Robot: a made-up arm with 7 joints.
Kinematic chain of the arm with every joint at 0, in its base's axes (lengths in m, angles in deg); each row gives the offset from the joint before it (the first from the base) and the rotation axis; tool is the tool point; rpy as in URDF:
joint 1: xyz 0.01 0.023 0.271 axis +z
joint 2: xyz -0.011 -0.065 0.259 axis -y
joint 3: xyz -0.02 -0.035 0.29 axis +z
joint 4: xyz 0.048 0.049 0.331 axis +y
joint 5: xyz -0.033 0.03 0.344 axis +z
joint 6: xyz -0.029 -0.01 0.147 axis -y
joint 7: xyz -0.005 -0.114 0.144 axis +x
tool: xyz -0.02 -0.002 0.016 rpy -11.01 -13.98 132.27
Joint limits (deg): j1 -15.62..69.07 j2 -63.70..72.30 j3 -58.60..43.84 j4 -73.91..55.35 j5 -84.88..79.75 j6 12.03..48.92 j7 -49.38..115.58
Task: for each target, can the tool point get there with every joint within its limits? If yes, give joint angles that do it. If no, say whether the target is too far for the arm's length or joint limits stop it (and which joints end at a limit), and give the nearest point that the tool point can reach.
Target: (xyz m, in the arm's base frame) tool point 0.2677 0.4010 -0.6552
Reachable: no: joint limits stop it (at a limit: joint 2, joint 4, joint 5, joint 6) | nearest point 0.6090 0.9017 0.3977 | short by 1.215 m
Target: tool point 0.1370 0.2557 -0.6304
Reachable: no: joint limits stop it (at a limit: joint 1, joint 2, joint 4, joint 6) | nearest point -0.6455 0.2946 0.1534 | short by 1.108 m
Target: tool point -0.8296 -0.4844 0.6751
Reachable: yes | joints 35.36 43.75 -5.43 -58.97 -59.48 23.90 -7.37
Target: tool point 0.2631 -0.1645 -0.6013
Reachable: no: joint limits stop it (at a limit: joint 1, joint 2, joint 4, joint 6) | nearest point -0.0503 -0.7152 0.1337 | short by 0.970 m
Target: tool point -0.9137 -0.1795 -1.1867
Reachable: no: too far | nearest point -0.7896 -0.1523 0.0995 | short by 1.292 m
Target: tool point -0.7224 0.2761 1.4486
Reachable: yes | joints -3.79 28.58 -34.57 -17.71 -69.47 24.17 4.92
